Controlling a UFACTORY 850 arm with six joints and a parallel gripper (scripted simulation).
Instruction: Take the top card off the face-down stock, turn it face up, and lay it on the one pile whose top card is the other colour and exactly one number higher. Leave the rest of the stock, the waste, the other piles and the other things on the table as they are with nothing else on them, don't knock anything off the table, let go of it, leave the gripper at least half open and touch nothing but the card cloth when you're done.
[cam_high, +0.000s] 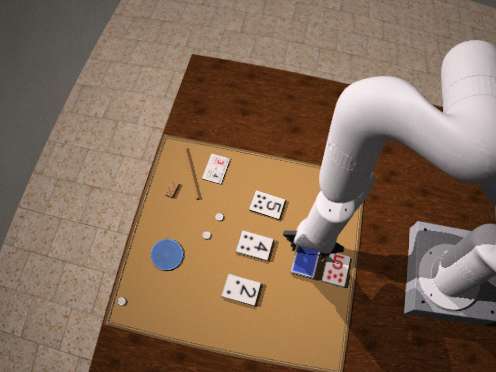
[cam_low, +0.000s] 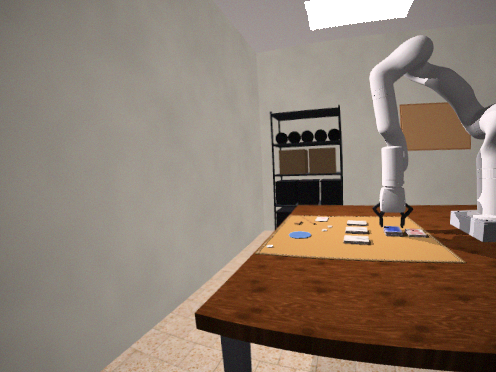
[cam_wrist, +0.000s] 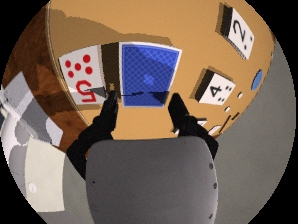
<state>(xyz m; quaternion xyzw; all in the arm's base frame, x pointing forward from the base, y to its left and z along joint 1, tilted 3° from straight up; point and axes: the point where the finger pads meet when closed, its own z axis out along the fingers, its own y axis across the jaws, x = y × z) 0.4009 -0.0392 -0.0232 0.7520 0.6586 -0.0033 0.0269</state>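
Right now my hand is 30 mm to the right of the blue-backed card and 10 mm above it. The rest, counted from my hand: tan card cloth (170 mm ahead, 10 mm to the left, 40 mm below).
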